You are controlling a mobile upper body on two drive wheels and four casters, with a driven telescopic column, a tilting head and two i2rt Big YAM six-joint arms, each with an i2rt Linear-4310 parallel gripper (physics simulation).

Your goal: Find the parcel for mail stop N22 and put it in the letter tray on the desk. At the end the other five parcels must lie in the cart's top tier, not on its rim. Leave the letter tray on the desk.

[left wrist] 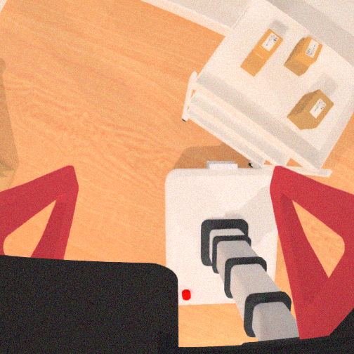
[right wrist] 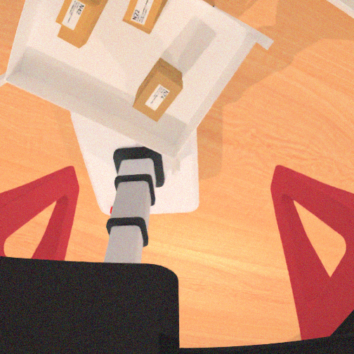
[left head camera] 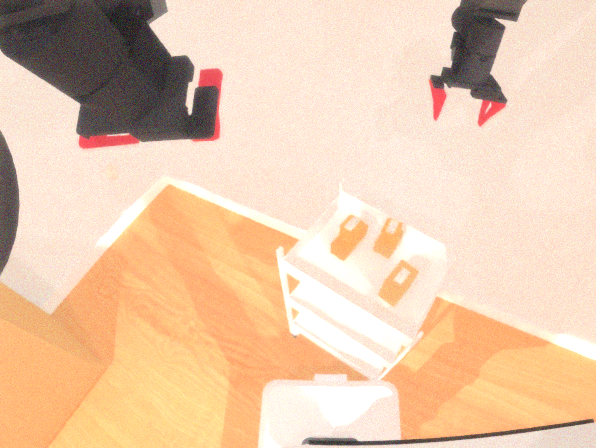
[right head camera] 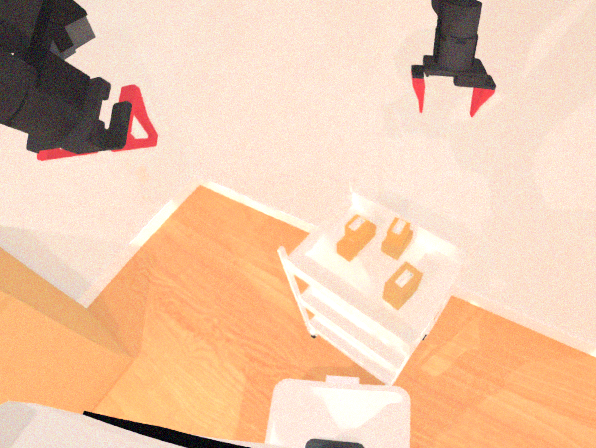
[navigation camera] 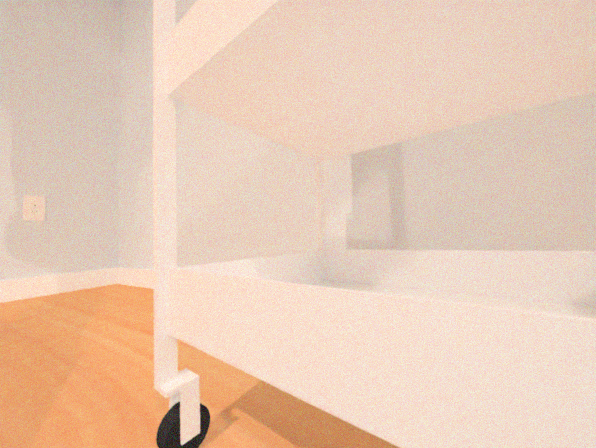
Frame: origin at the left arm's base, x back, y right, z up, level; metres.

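Seen in the pictures: left gripper, between the fingertips: (left head camera: 176, 135) (right head camera: 125, 144); right gripper, between the fingertips: (left head camera: 457, 121) (right head camera: 446, 113).
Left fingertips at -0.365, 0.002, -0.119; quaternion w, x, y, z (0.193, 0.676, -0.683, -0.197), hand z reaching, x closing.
Pixels of each thing's top centre, then the offset from my left fingertips to it, as dx, dy, dz. "spot": a spot on its surface instead. Level surfaces: height alone.
- white cart's top tier, height of its surface: dz -0.677
- nearest, centre of its top: (right head camera: 404, 278) (left head camera: 402, 275) -0.145, +0.391, -0.576
- cart caster, a spot on its surface: (navigation camera: 172, 425) spot: -0.205, +0.065, -1.297
Brown parcels lie in the white cart's top tier (left head camera: 332, 280) (right head camera: 345, 280) (left wrist: 240, 97) (right wrist: 95, 112). The middle one (left head camera: 390, 239) (right head camera: 397, 240) (left wrist: 303, 56) (right wrist: 146, 14) has a label that seems to read N22. The left one (left head camera: 348, 240) (right head camera: 356, 240) (left wrist: 261, 52) (right wrist: 81, 24) seems to read N42 and looks stepped, perhaps two parcels. The nearest (left head camera: 398, 283) (right head camera: 403, 286) (left wrist: 311, 110) (right wrist: 159, 92) has a less clear label. My left gripper (left head camera: 155, 142) (right head camera: 97, 150) (left wrist: 173, 176) and right gripper (left head camera: 457, 121) (right head camera: 446, 114) (right wrist: 175, 168) are open, empty and apart from the parcels. The letter tray does not show.
My white base (left head camera: 290, 410) (right head camera: 295, 410) (left wrist: 190, 200) (right wrist: 185, 195) is close to the cart. A large orange-brown block (left head camera: 35, 370) (right head camera: 45, 345) stands at the lower left. Walls with a white skirting (left head camera: 235, 207) run behind the cart. A cart caster (navigation camera: 172, 425) shows in the navigation view.
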